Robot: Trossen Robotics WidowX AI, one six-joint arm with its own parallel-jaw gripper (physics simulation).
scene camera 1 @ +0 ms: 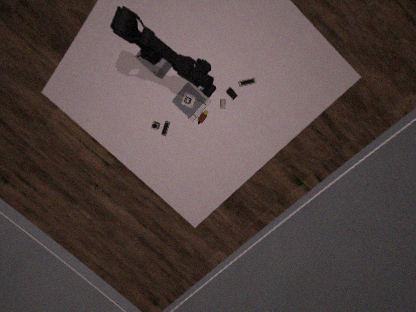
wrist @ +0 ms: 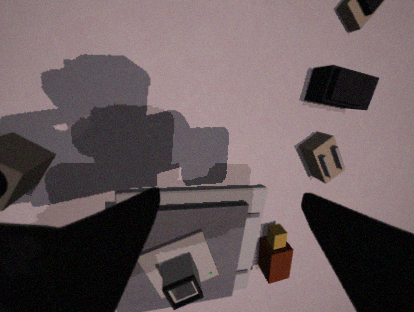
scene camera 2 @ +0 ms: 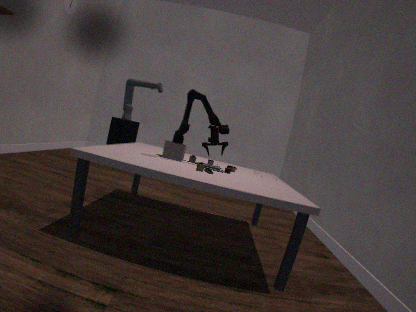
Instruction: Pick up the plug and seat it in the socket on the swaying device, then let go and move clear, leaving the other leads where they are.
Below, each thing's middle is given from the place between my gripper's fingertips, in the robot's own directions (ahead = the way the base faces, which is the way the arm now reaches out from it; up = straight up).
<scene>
Right now the beige two-slot connector (wrist: pixel 321 153) is 130 mm ahead of my hand, 70 mm below it and 30 mm to the left of it. Also, from my hand: black block (wrist: pixel 332 85) (120 mm ahead, 100 mm to the left, 60 mm below); then plug (wrist: pixel 275 255) (130 mm ahead, 110 mm to the right, 60 mm below); then grey socket device (scene camera 1: pixel 190 100) (120 mm to the right, 50 mm below, 10 mm ahead).
</scene>
